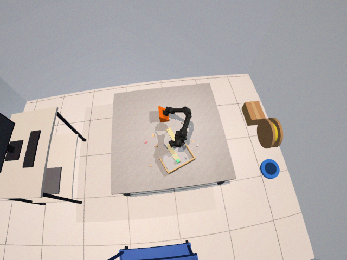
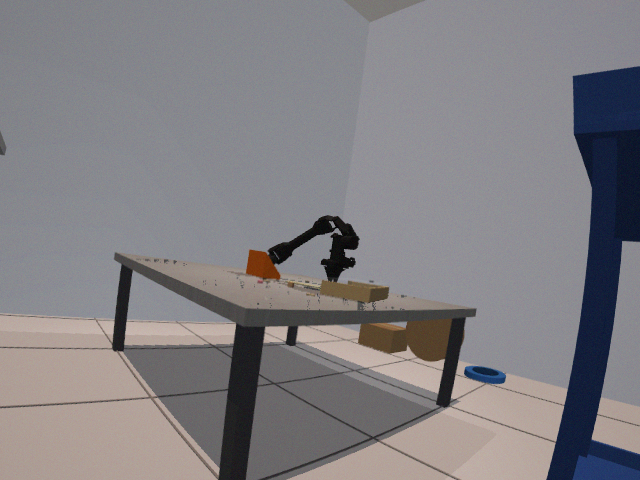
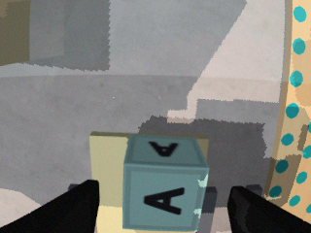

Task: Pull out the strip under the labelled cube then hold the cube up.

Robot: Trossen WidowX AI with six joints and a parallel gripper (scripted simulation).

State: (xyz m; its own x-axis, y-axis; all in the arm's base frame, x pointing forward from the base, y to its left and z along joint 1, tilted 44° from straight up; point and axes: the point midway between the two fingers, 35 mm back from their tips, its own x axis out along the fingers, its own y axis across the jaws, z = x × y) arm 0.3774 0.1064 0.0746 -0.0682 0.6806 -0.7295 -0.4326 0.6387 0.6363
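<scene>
Now: the labelled cube 10 mm below my gripper tip. Also, from my gripper tip: yellow strip (100 mm behind, 40 mm to the right, 30 mm below).
</scene>
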